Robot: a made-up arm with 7 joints.
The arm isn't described. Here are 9 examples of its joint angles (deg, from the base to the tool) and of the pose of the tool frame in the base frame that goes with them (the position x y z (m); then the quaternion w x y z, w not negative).
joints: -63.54 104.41 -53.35 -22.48 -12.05 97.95 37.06
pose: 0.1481 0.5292 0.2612 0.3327 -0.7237 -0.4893 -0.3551
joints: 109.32 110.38 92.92 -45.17 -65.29 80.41 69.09
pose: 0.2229 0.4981 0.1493 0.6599 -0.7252 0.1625 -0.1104
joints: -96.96 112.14 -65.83 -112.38 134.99 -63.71 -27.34
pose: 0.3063 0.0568 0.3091 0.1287 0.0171 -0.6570 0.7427
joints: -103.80 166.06 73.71 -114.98 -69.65 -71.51 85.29
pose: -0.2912 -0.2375 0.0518 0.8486 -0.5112 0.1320 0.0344
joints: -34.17 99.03 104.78 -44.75 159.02 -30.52 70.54
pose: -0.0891 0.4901 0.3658 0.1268 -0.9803 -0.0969 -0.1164
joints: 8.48 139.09 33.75 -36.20 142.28 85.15 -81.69
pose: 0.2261 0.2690 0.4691 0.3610 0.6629 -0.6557 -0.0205
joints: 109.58 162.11 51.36 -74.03 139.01 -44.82 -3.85
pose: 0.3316 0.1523 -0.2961 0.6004 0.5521 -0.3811 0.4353
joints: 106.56 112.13 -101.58 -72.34 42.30 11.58 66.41
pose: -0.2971 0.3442 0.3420 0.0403 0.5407 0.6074 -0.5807
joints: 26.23 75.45 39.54 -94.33 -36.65 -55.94 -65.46
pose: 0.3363 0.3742 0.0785 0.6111 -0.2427 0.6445 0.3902
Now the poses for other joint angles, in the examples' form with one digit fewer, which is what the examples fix.
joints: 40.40 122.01 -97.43 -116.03 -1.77 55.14 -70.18
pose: -0.260 0.275 -0.047 0.262 -0.173 -0.188 -0.931
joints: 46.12 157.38 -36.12 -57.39 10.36 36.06 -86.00
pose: 0.288 0.450 0.220 0.286 -0.062 -0.217 0.931
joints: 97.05 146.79 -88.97 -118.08 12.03 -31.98 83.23
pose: -0.256 0.300 0.167 0.482 0.503 0.669 -0.259
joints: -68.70 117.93 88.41 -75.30 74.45 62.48 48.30
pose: -0.355 0.243 0.362 0.275 -0.303 -0.670 0.619
